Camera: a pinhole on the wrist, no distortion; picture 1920 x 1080 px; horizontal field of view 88.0 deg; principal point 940.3 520.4 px. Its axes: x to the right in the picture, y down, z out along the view. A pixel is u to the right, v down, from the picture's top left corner.
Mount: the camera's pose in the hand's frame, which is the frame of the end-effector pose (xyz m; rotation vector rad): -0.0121 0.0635 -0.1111 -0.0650 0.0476 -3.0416
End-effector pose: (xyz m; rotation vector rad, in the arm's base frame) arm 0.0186 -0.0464 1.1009 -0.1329 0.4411 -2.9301
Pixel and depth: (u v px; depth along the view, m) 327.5 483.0 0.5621
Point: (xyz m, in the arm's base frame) -0.2636 -0.3328 1.5079
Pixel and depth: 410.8 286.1 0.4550
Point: -0.1480 -0.3566 1.3822
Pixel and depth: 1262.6 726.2 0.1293
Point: 0.0699 -0.0705 1.1074
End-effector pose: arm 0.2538 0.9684 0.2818 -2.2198 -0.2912 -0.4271
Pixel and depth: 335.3 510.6 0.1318
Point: 0.3484 0.9435 0.2525
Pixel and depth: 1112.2 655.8 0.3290
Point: 0.2542 1.1330 0.1300
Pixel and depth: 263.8 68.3 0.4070
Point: 0.6453 1.0468 0.0303
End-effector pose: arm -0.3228 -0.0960 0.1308 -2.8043 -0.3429 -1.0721
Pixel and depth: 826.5 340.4 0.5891
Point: 0.0755 -0.1468 -0.1815
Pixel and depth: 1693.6 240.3 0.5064
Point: -0.2963 -0.2287 -0.4399
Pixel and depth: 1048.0 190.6 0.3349
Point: -0.1675 -0.2151 -0.0733
